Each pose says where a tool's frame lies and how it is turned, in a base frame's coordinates. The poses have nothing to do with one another.
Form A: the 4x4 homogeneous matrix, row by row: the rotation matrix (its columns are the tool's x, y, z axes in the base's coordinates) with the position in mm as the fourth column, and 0 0 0 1 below. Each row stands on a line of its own.
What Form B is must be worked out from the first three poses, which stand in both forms.
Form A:
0.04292 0.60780 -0.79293 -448
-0.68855 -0.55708 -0.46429 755
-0.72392 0.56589 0.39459 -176
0 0 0 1
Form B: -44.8 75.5 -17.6 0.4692 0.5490 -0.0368 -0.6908
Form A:
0.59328 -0.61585 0.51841 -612
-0.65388 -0.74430 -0.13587 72
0.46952 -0.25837 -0.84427 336
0 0 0 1
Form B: -61.2 7.2 33.6 0.0343 -0.8919 0.3559 -0.2769
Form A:
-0.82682 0.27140 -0.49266 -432
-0.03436 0.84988 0.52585 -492
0.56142 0.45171 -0.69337 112
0 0 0 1
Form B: -43.2 -49.2 11.2 0.2871 -0.0646 -0.9179 -0.2663
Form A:
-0.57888 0.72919 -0.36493 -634
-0.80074 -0.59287 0.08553 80
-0.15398 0.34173 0.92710 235
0 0 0 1
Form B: -63.4 8.0 23.5 0.4346 0.1474 -0.1214 -0.8802
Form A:
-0.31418 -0.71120 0.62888 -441
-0.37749 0.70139 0.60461 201
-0.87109 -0.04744 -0.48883 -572
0 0 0 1
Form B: -44.1 20.1 -57.2 0.4739 -0.3440 0.7913 0.1760
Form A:
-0.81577 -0.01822 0.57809 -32
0.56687 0.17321 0.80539 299
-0.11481 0.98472 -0.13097 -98
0 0 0 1
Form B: -3.2 29.9 -9.8 0.2379 0.1884 0.7280 0.6147
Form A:
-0.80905 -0.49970 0.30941 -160
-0.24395 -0.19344 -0.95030 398
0.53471 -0.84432 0.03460 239
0 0 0 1
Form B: -16.0 39.8 23.9 0.0896 0.2957 -0.6287 0.7136
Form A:
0.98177 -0.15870 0.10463 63
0.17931 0.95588 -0.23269 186
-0.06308 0.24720 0.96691 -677
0 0 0 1
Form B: 6.3 18.6 -67.7 0.9880 0.1214 0.0424 0.0855
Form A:
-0.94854 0.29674 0.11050 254
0.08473 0.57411 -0.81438 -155
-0.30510 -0.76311 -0.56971 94
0 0 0 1
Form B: 25.4 -15.5 9.4 0.1182 0.1085 0.8793 -0.4485
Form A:
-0.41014 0.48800 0.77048 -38
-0.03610 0.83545 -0.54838 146
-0.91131 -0.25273 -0.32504 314
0 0 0 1
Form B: -3.8 14.6 31.4 0.5245 0.1409 0.8017 -0.2498
